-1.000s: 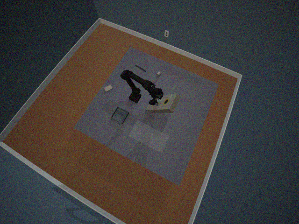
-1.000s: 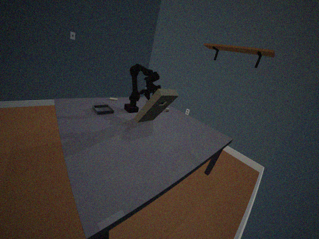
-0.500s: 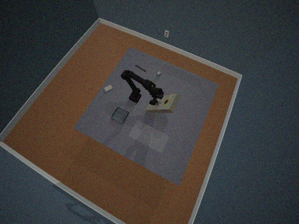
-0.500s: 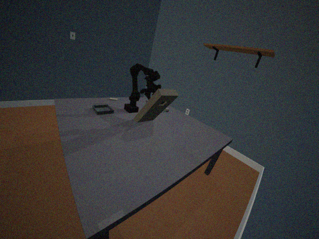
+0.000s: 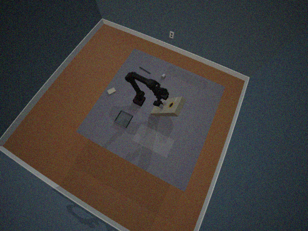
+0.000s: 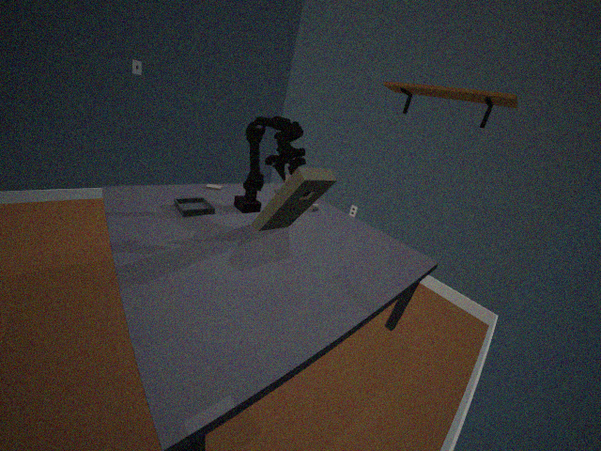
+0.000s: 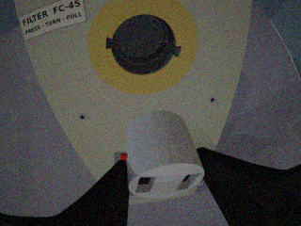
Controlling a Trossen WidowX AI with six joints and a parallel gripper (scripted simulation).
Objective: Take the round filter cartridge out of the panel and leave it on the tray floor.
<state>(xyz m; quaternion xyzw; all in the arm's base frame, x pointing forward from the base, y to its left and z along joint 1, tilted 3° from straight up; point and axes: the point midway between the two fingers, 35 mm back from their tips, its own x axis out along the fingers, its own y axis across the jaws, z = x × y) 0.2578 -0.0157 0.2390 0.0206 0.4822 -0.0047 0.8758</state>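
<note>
Now: gripper tip 340 mm past the dark square tray, 270 mm to the left of it and 240 mm above it. The rest, counted from my gripper tip: cream service panel: 40 mm ahead, 70 mm below; small cream block: 650 mm behind, 30 mm to the right, 240 mm below; white round filter cartridge: right at my gripper tip.
</note>
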